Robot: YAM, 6 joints.
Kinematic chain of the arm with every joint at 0, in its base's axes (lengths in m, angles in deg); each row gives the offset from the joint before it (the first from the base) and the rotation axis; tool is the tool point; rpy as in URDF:
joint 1: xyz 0 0 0.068 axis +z
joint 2: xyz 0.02 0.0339 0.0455 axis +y
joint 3: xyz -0.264 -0.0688 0 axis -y
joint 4: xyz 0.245 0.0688 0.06 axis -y
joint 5: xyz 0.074 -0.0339 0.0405 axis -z
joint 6: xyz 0.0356 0 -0.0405 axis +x
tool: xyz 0 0 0 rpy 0 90 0
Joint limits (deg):
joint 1: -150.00..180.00
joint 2: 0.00..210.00
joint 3: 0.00..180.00
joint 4: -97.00..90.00
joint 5: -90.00..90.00
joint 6: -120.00..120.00
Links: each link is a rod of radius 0.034 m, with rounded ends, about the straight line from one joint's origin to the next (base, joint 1, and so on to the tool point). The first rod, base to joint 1, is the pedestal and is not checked.
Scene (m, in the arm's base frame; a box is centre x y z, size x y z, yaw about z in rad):
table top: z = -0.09
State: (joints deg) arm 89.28 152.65 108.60 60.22 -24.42 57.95
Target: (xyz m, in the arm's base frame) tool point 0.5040 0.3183 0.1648
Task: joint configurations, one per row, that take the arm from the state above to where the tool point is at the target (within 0.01 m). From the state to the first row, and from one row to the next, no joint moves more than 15 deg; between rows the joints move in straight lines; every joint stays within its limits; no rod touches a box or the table.
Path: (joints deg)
1: 74.74 153.42 111.49 59.03 -23.19 57.95
2: 60.21 154.19 114.37 57.84 -21.96 57.95
3: 45.67 154.96 117.26 56.65 -20.73 57.95
4: 31.13 155.73 120.14 55.46 -19.50 57.95

